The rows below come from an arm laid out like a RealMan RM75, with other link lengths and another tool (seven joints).
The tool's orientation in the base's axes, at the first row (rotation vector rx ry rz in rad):
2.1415, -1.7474, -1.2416
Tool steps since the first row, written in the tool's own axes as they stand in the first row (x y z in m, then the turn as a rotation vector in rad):
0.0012, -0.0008, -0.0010, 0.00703, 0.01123, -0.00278
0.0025, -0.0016, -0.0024, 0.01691, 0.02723, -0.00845
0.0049, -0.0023, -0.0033, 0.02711, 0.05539, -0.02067
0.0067, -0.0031, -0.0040, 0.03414, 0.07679, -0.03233
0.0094, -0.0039, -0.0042, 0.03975, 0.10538, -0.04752
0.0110, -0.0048, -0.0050, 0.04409, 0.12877, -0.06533
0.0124, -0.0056, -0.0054, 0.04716, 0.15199, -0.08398
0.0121, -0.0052, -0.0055, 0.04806, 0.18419, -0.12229
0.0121, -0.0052, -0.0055, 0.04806, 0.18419, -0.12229
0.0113, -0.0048, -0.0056, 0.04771, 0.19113, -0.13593
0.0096, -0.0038, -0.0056, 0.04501, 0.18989, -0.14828
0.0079, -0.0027, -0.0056, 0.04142, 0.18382, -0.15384
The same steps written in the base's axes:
0.0013, -0.0012, -0.0004, -0.00681, -0.01084, 0.00440
0.0028, -0.0026, -0.0006, -0.01543, -0.02683, 0.01186
0.0039, -0.0047, -0.0016, -0.02916, -0.04970, 0.03016
0.0050, -0.0063, -0.0025, -0.03808, -0.06738, 0.04601
0.0057, -0.0084, -0.0042, -0.05025, -0.08761, 0.06886
0.0069, -0.0098, -0.0050, -0.05676, -0.10606, 0.09123
0.0078, -0.0109, -0.0059, -0.06259, -0.12370, 0.11471
0.0075, -0.0108, -0.0054, -0.06271, -0.15015, 0.15720
0.0075, -0.0108, -0.0054, -0.06271, -0.15015, 0.15720
0.0073, -0.0103, -0.0047, -0.05928, -0.15750, 0.17019
0.0065, -0.0092, -0.0033, -0.05041, -0.15962, 0.17903
0.0057, -0.0081, -0.0018, -0.04220, -0.15671, 0.18120

